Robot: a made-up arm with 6 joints.
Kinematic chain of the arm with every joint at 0, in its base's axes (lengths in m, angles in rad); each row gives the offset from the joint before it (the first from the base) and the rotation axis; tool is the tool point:
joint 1: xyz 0 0 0.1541 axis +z
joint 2: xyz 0 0 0 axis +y
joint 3: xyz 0 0 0.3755 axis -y
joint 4: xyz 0 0 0 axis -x
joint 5: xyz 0.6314 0 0 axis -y
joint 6: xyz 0 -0.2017 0 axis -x
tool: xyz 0 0 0
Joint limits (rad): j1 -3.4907..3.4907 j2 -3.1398..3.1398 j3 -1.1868..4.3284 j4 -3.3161..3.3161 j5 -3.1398..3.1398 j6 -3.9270..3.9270
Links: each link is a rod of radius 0.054 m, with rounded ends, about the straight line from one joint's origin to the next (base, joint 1, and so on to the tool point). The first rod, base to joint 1, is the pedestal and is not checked.
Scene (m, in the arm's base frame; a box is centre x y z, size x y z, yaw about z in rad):
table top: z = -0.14
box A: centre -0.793 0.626 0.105 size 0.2 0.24 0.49 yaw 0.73
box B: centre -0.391 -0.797 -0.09 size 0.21 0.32 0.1 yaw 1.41
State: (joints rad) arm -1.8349 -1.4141 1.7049 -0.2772 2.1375 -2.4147
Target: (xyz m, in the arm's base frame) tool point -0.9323 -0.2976 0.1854
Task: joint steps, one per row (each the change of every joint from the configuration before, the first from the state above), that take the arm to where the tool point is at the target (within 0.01 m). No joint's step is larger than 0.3 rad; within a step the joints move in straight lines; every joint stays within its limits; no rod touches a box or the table.
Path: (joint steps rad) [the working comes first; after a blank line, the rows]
Joints at the target: 0.1019 -1.1294 2.2406 -0.0707 2.1375 -2.4147
Straight joint move there: touches box A.

1: 0.2182 0.2661 0.0048 0.2040 0.0163 0.0247
2: 0.2183 0.2661 0.0048 0.2039 0.0164 0.0247
3: 0.2182 0.2661 0.0048 0.2040 0.0163 0.0247
4: 0.2183 0.2661 0.0048 0.2040 0.0164 0.0246
5: 0.2659 -0.1950 0.1291 -0.1524 -0.0164 -0.0246
6: 0.2660 -0.1949 0.1291 -0.1523 -0.0163 -0.0247
7: 0.2660 -0.1949 0.1292 -0.1523 -0.0164 -0.0247
8: 0.2659 -0.1949 0.1291 -0.1524 -0.0163 -0.0247

